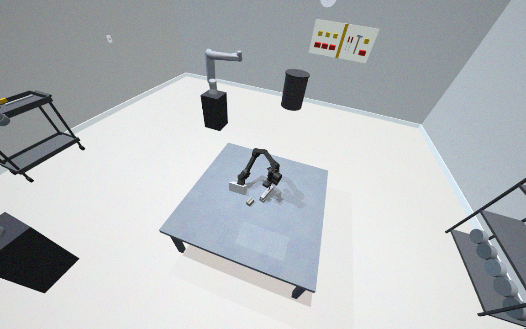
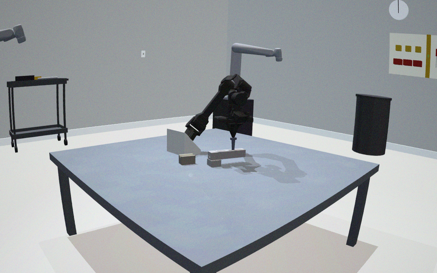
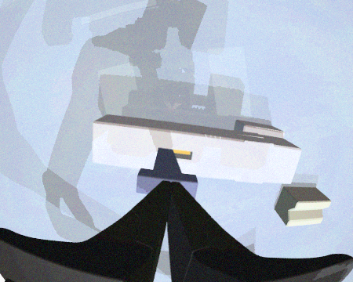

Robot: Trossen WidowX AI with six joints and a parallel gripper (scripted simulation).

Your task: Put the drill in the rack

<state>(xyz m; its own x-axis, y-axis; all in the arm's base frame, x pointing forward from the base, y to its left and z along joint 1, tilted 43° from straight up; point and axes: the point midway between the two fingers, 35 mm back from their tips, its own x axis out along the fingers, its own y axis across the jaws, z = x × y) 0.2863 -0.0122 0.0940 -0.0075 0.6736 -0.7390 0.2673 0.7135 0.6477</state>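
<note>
Now: the dark key 3 cm below my gripper tip. Also, from my gripper tip: grey housing block: 9 cm below, 3 cm to the right, 1 cm behind; then tan rack: 17 cm to the right, 13 cm behind, 11 cm below; then drill: 8 cm below, 5 cm to the right, 2 cm behind.
</note>
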